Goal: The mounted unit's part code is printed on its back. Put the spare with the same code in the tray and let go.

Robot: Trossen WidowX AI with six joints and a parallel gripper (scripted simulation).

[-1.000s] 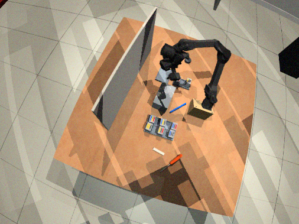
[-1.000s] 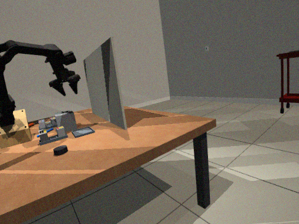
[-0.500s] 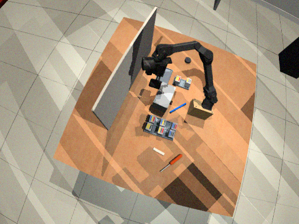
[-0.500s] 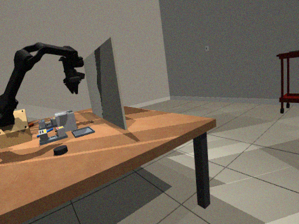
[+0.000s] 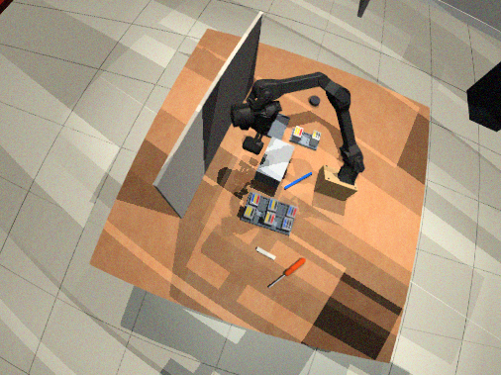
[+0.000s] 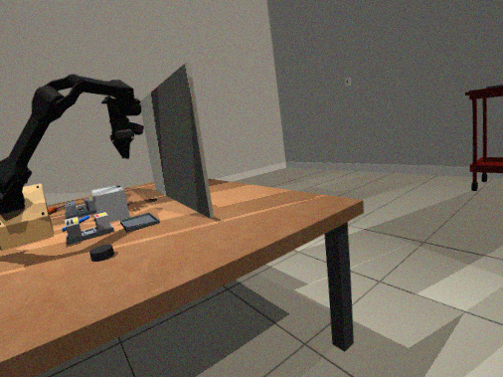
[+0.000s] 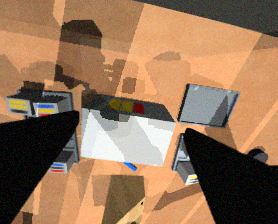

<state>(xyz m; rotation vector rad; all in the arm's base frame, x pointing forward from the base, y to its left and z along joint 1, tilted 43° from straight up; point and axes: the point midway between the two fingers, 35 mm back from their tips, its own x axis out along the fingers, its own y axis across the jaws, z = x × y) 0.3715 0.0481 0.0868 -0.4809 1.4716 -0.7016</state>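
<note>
My gripper tip is 19 cm past the grey rack, 16 cm to the left of it and 19 cm above it. From my gripper tip the other things lie so: grey tray: 5 cm behind, 18 cm to the right, 20 cm below; then mounted unit: 8 cm behind, 2 cm to the left, 15 cm below; then grey panel: 16 cm ahead, 2 cm to the right, 2 cm above.
</note>
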